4 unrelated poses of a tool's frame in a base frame.
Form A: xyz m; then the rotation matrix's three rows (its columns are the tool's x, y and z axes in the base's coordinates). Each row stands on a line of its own.
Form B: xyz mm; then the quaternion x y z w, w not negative. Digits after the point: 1 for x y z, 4 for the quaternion.
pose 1, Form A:
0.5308 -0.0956 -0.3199
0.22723 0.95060 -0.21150
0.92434 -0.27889 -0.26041
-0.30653 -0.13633 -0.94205
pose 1, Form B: 530.8 -95.6 -319.9 0.7823 0.5992 -0.1655 0.0397
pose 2, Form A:
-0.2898 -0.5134 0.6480
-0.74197 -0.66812 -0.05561
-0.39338 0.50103 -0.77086
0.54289 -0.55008 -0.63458
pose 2, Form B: -289.8 -513.4 648.0 0.3129 -0.8482 0.3893 0.1764
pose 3, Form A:
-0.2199 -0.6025 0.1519
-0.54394 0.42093 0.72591
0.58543 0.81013 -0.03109
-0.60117 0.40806 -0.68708
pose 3, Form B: -219.9 -602.5 151.9 0.2885 0.8719 0.1081 0.3805
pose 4, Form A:
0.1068 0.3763 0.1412
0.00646 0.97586 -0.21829
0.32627 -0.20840 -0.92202
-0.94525 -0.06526 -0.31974
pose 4, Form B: 106.8 376.3 141.2 0.6194 0.5256 -0.4696 0.3458
